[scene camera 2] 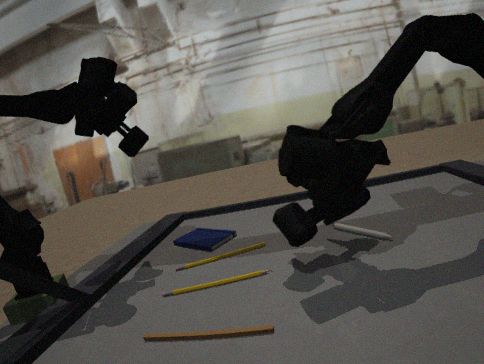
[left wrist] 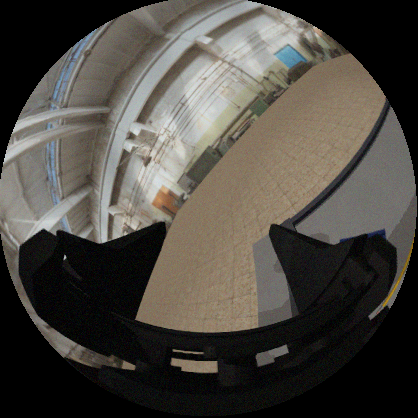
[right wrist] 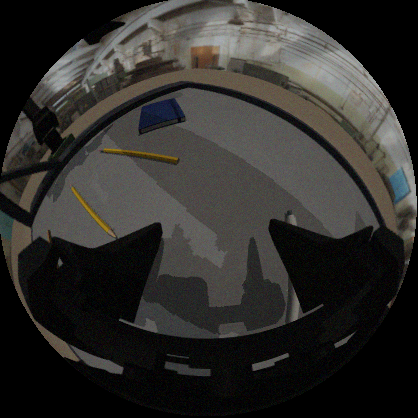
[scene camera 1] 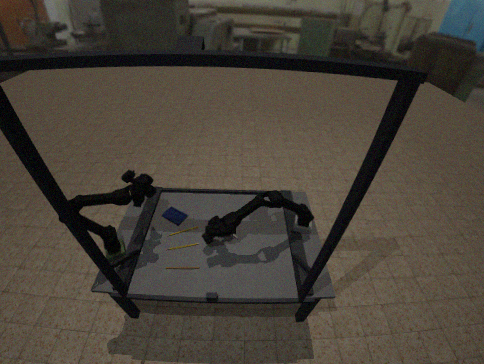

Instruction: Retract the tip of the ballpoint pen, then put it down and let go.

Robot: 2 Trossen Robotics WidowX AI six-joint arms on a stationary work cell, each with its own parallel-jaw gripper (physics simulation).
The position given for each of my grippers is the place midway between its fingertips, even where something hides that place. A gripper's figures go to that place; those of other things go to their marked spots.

My left gripper [scene camera 2: 121, 126] is 75 cm from the lens. My right gripper [scene camera 2: 309, 233]: 54 cm from the lens. An orange stick [scene camera 2: 268, 329]: 36 cm from the lens. A blue notebook [scene camera 2: 205, 239]: 68 cm from the lens. A raised dark rim [scene camera 2: 41, 332] is 53 cm from the lens. The marked spots on the raised dark rim and the blue notebook are 39 cm apart.
